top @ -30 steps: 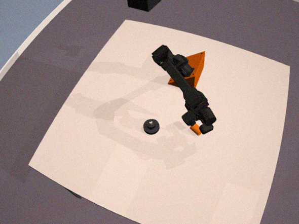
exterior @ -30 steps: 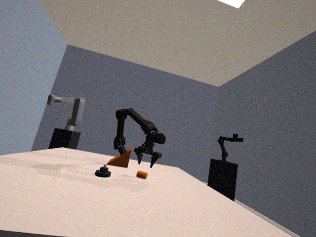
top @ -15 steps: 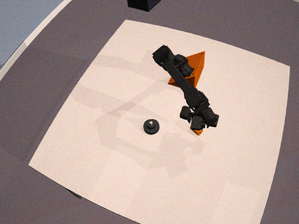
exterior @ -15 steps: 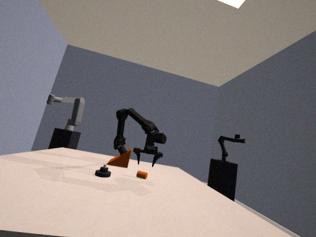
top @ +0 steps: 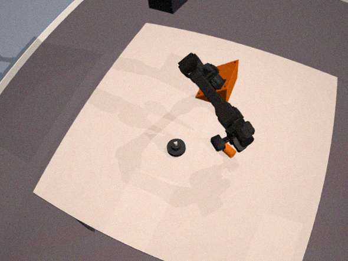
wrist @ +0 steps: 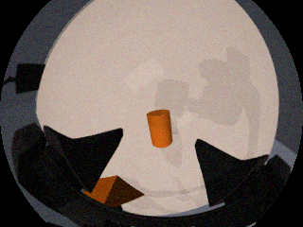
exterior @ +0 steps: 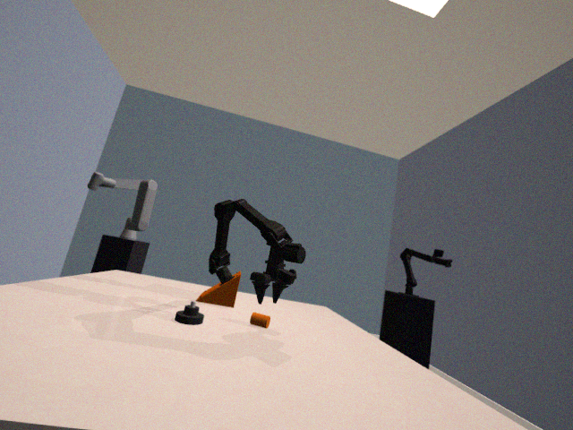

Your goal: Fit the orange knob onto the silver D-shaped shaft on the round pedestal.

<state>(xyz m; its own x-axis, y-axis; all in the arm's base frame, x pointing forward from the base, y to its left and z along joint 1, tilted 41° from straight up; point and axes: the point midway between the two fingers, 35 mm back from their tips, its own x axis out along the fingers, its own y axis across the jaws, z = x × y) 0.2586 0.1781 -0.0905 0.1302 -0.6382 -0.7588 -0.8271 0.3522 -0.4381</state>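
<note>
The orange knob is 60 mm below my gripper tip. The rest, counted from my gripper tip: black round pedestal (230 mm to the right, 90 mm ahead, 50 mm below).
</note>
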